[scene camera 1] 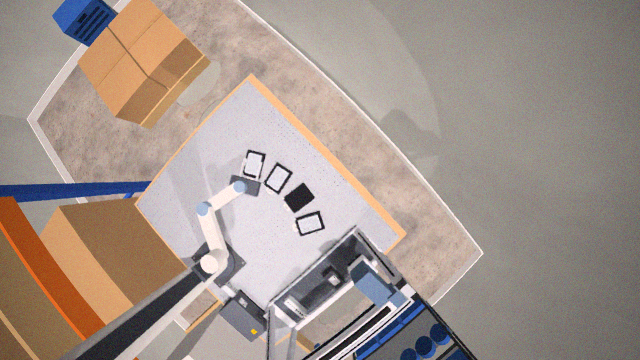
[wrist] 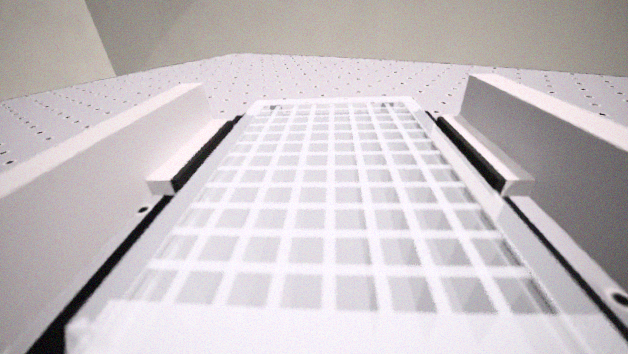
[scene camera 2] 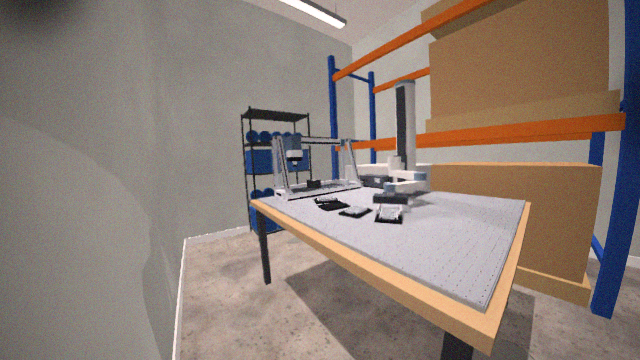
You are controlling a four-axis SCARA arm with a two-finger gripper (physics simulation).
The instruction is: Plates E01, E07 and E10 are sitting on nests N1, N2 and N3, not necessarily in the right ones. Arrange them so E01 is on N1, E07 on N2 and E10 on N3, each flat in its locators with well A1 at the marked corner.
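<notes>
My gripper is shut on a clear-white gridded plate, at the upper-left end of the row in scene camera 1. Its dark pads lie against the plate's two long sides. The plate appears level, in or very near its black-edged nest. A second plate sits on the neighbouring nest. A third plate is at the row's other end. Between them a black nest bears no plate. Plate labels, nest numbers and A1 corner marks cannot be read.
The nests stand in an arc on the perforated table top. A metal-framed machine stands beyond the third plate. A dark grey box is near the arm's base. Cardboard boxes are beyond the table.
</notes>
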